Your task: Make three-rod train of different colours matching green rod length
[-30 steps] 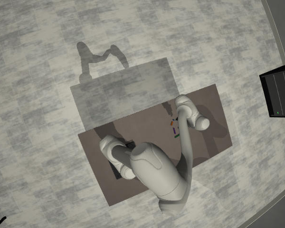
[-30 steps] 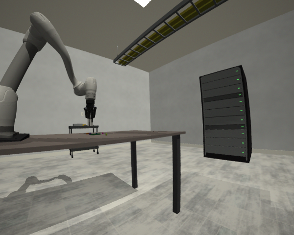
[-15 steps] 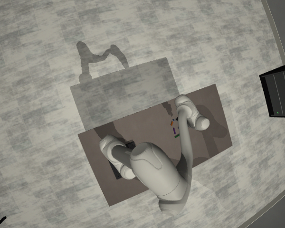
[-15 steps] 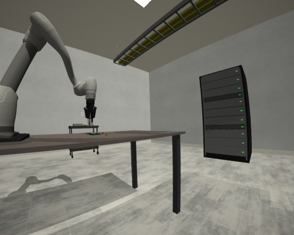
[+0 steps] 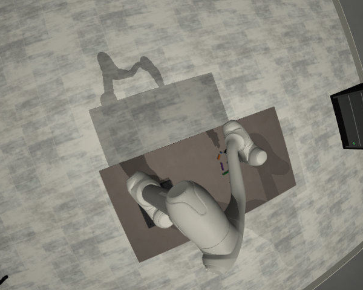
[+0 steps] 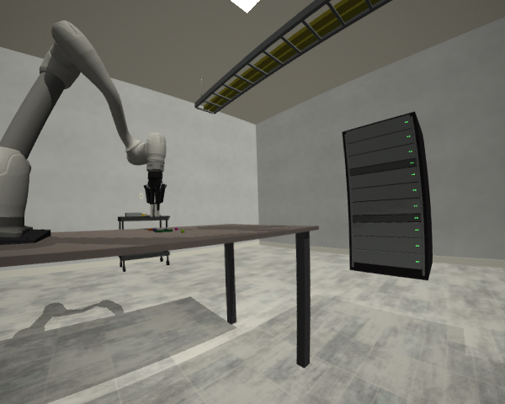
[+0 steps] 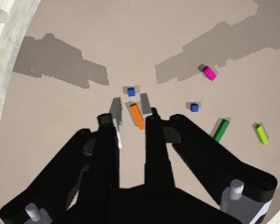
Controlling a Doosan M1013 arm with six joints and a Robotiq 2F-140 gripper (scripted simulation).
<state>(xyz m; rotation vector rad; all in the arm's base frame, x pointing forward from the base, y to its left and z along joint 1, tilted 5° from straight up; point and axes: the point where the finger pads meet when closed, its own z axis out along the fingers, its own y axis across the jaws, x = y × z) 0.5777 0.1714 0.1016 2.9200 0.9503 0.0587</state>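
My hand is 100 mm above the orange rod, 30 mm past it and 20 mm to the left of it. Also, from my hand: magenta rod 100 mm below, 90 mm to the right, 80 mm ahead; then purple rod 100 mm to the right, 100 mm below, 30 mm behind; then green rod 160 mm to the right, 100 mm below, 10 mm behind.
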